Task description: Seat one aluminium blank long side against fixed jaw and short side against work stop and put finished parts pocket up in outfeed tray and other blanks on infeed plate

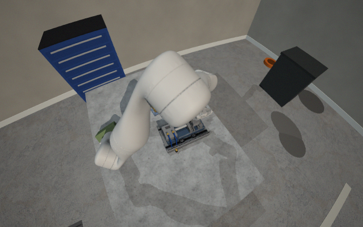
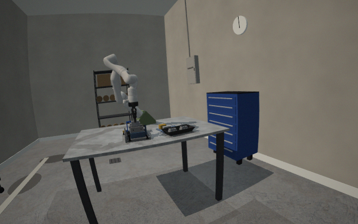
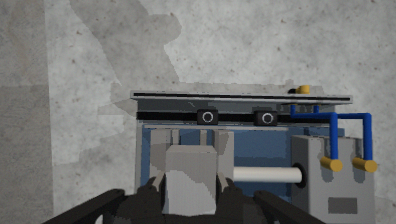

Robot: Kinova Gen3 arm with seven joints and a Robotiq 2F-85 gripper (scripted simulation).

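My hand is 80 mm past the white rod, 30 mm to the right of it and 60 mm above it. Also, from my hand: brass blank 110 mm behind, 290 mm to the left, 120 mm below; vise 60 mm behind, 20 mm to the left, 100 mm below.
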